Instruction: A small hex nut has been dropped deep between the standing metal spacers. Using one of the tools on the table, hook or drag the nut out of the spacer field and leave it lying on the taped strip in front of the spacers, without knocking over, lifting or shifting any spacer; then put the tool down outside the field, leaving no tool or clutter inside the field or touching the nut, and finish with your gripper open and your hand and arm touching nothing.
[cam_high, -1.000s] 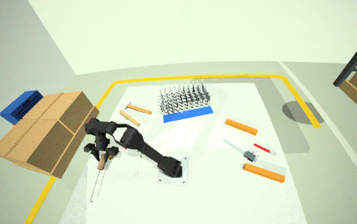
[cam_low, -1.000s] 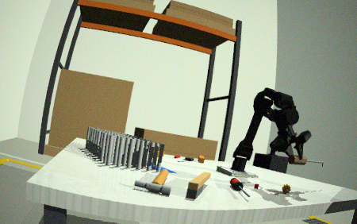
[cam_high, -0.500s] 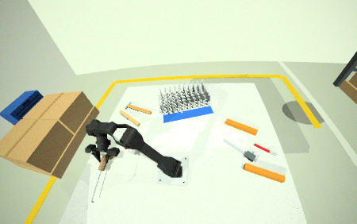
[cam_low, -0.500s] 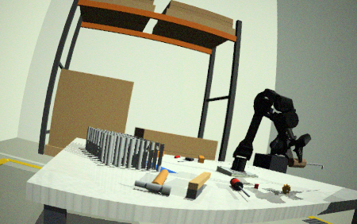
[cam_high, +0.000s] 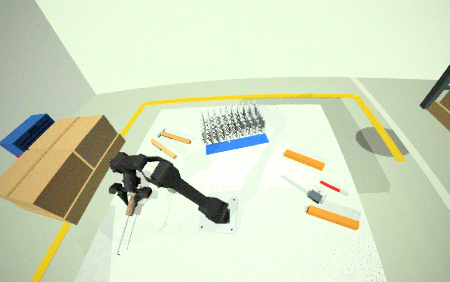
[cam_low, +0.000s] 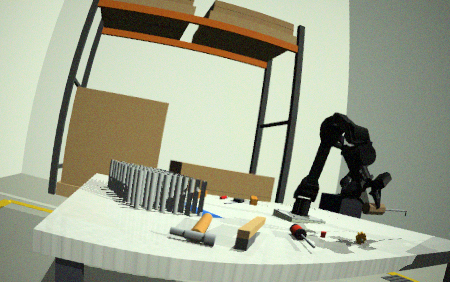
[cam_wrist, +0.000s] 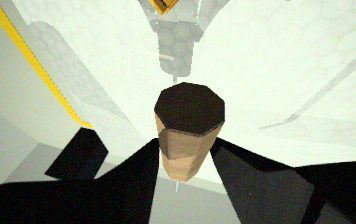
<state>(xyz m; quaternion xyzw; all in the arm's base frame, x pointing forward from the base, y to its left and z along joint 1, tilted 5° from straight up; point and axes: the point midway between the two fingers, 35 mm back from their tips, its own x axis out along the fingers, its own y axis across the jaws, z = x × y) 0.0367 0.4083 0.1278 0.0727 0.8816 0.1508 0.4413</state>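
Right now my gripper tip is 110 mm past the tool with thin metal rod and 10 mm above it. Also, from my gripper tip: tiny red piece 150 mm ahead, 60 mm to the right, 90 mm below; red screwdriver 80 mm ahead, 990 mm to the right, 90 mm below; blue taped strip 440 mm ahead, 490 mm to the right, 100 mm below.
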